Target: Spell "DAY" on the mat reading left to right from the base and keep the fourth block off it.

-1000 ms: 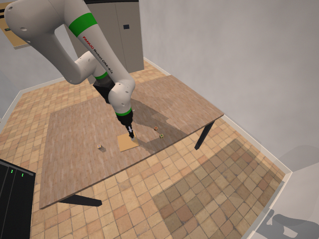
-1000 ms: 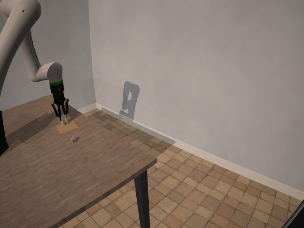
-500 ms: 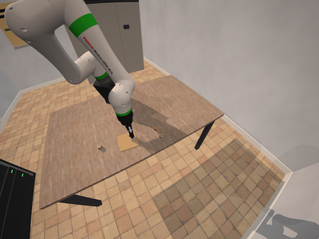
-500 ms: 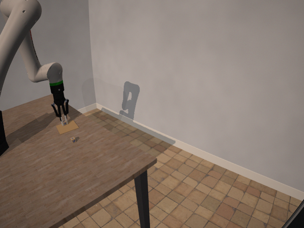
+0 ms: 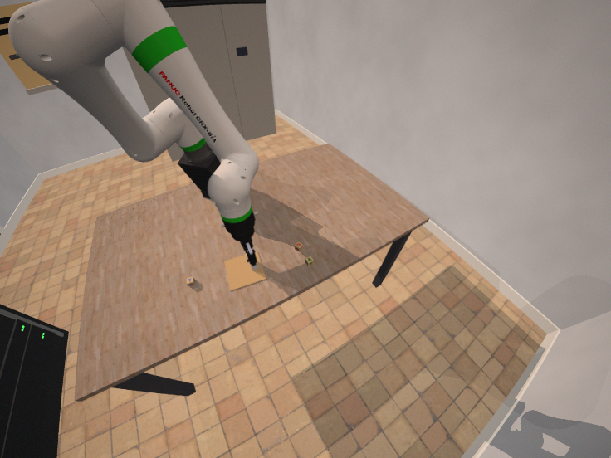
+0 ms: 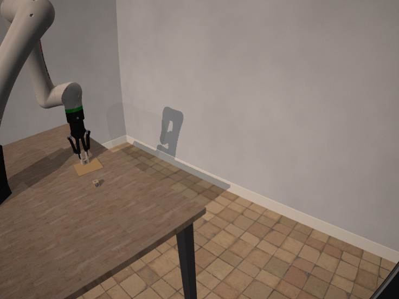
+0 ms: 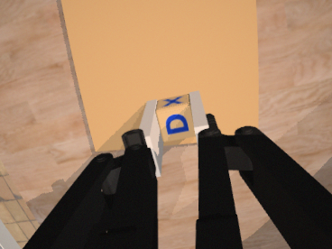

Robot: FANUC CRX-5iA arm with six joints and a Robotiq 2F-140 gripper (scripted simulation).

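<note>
My gripper is now 4 cm to the left of the tan mat and 4 cm above it. Round my hand: Y block 25 cm to the right, 3 cm below, 2 cm behind; O block 20 cm to the left, 3 cm below, 1 cm behind.
</note>
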